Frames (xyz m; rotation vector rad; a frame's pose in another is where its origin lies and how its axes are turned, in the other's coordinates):
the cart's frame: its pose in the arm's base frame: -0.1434 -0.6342 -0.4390 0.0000 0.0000 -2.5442
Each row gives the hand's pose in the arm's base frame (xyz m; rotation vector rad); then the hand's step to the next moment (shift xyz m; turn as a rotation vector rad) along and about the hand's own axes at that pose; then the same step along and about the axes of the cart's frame.
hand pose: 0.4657 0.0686 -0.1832 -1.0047 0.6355 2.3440
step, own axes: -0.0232 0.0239 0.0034 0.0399 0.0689 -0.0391
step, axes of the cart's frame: 0.0146 0.0171 0.0248 0.0743 0.0281 -0.0395
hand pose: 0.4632 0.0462 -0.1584 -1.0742 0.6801 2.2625
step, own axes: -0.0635 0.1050 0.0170 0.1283 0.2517 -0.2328
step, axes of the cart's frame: 0.0819 0.0428 0.0825 0.2589 0.1860 -0.1800
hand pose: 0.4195 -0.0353 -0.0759 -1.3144 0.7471 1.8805
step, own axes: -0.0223 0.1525 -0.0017 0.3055 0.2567 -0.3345
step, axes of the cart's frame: 0.1508 0.0118 0.0295 0.2747 0.2270 -0.3796
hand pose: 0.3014 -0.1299 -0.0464 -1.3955 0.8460 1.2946
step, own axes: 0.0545 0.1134 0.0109 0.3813 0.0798 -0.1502
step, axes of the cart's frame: 0.0887 -0.0485 -0.0757 0.0359 0.1107 -0.4010
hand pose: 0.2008 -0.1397 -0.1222 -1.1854 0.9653 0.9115
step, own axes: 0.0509 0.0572 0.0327 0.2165 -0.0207 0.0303
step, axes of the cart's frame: 0.0025 -0.0550 -0.0625 -0.1007 0.0191 -0.1942
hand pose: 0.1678 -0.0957 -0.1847 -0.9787 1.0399 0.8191
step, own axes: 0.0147 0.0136 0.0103 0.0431 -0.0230 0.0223
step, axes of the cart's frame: -0.0051 -0.0156 -0.0154 -0.0431 0.0092 -0.0307
